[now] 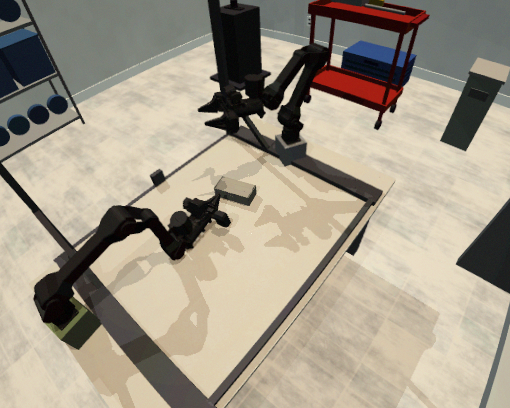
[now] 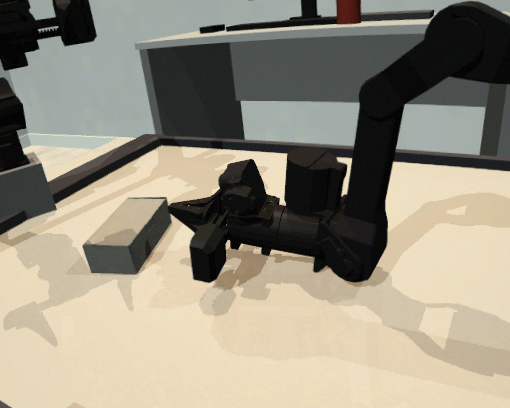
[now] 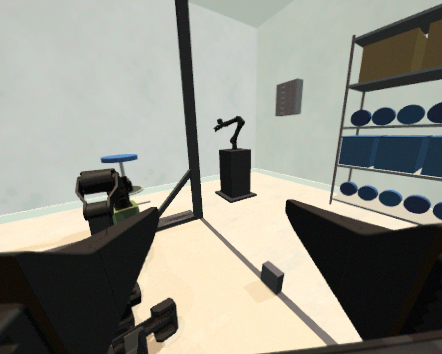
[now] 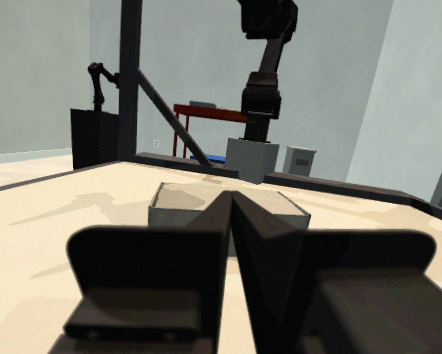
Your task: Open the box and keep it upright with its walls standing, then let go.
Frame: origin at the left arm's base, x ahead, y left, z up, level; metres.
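Seen in the pictures: left gripper, fingertip midpoint: (image 1: 201, 116) (image 2: 20, 20) (image 3: 223, 209); right gripper, fingertip midpoint: (image 1: 219, 194) (image 2: 169, 207) (image 4: 229, 197); left arm's base at its link origin: (image 1: 290, 138) (image 2: 10, 164) (image 4: 254, 141); right arm's base at its link origin: (image 1: 64, 315) (image 3: 123, 205).
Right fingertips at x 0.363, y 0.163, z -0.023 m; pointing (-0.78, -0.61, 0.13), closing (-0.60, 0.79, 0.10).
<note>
Offsets run from my right fingertips to a thing's top centre. Level surfaces: height alone.
The box @(dy -0.042, dx -0.069, dz -0.027 m) (image 1: 236, 187) (image 2: 125, 222) (image 4: 172, 197) is a low, closed block with a pale tan top and grey-green sides. It lies flat on the table top @(dz -0.074 m) (image 1: 280, 280) (image 2: 300, 380). My right gripper (image 1: 218, 197) (image 2: 171, 205) (image 4: 229, 197) is shut and empty, low over the table, with its tips at or very near the upper edge of the box's long side; whether they touch cannot be told. My left gripper (image 1: 202, 116) (image 3: 223, 209) is wide open and empty, raised high near the table's far edge, well away from the box.
A dark frame (image 1: 135, 335) (image 2: 320, 148) edges the table. A small dark block @(dy -0.241, dx +0.204, dz -0.017 m) (image 1: 157, 177) (image 3: 271, 277) stands at one edge. A dark upright post (image 3: 189, 110) (image 4: 130, 85) rises at a corner. A red cart (image 1: 350, 88) and a desk (image 2: 200, 41) stand beyond the table.
</note>
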